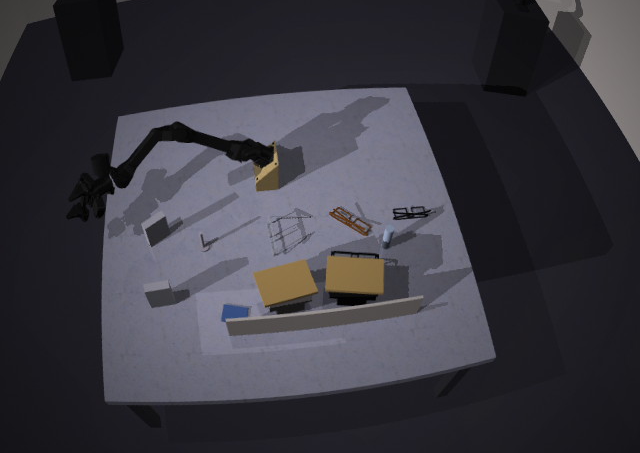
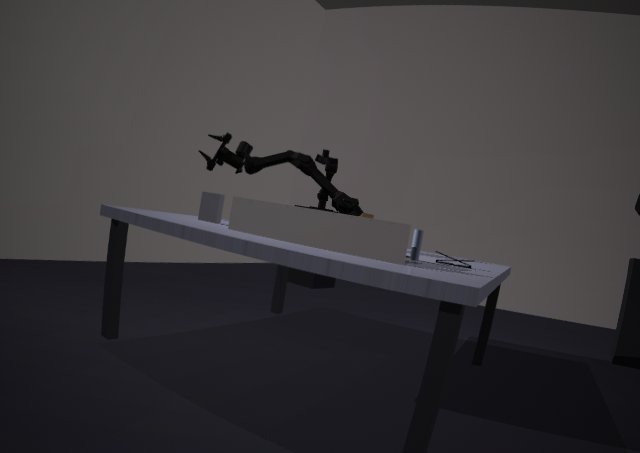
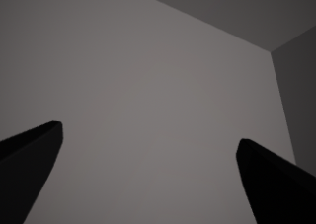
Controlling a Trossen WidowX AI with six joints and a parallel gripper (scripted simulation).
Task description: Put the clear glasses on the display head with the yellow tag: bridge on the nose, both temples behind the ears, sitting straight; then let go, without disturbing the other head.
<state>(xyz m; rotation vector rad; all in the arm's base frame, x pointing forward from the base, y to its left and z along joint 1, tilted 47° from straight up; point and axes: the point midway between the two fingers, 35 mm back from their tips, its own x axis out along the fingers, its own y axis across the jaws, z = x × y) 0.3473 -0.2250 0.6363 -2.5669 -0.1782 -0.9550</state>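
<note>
Now: the small peg 420 mm to the left of my gripper tip, 310 mm below it and 100 mm behind it. From my gripper tip the other things lie so: blue tag: 540 mm to the left, 330 mm below, 160 mm ahead; long white panel: 830 mm to the left, 280 mm below, 190 mm ahead.
</note>
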